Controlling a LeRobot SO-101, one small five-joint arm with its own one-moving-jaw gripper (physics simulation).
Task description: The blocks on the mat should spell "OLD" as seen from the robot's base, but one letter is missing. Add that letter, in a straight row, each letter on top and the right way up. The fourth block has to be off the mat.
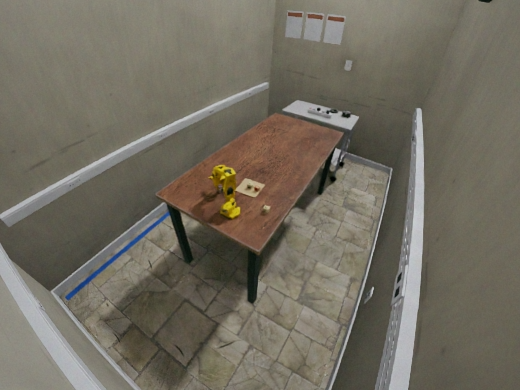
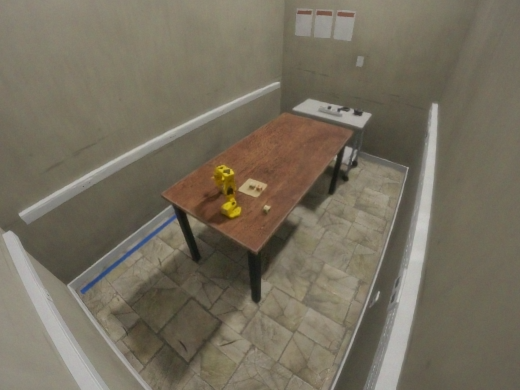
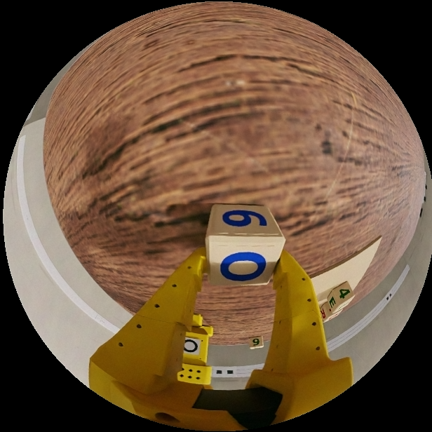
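My gripper (image 1: pixel 220 188) (image 2: pixel 220 189) (image 3: pixel 241 259) is shut on a cream block (image 3: pixel 245 260), one jaw against each side. The block shows a blue O on one face and a blue 6 or 9 on another. It is at the table surface or close above it. The mat (image 1: pixel 244 192) (image 2: pixel 252 194) (image 3: pixel 352 265) is pale. On it a green-lettered block (image 1: pixel 249 186) (image 2: pixel 251 187) (image 3: pixel 342 296) stands close to a red-lettered block (image 1: pixel 256 189) (image 2: pixel 259 188) (image 3: pixel 324 313); their top letters are too small to read surely. A fourth block (image 1: pixel 266 208) (image 2: pixel 267 208) (image 3: pixel 256 342), with a green 9, lies off the mat.
The arm's yellow base (image 1: pixel 230 209) (image 2: pixel 231 209) (image 3: pixel 194 352) stands near the short edge of the wooden table (image 1: pixel 280 145) (image 2: pixel 290 145). A white side table (image 1: pixel 300 106) (image 2: pixel 310 105) with small dark items stands beyond the far end.
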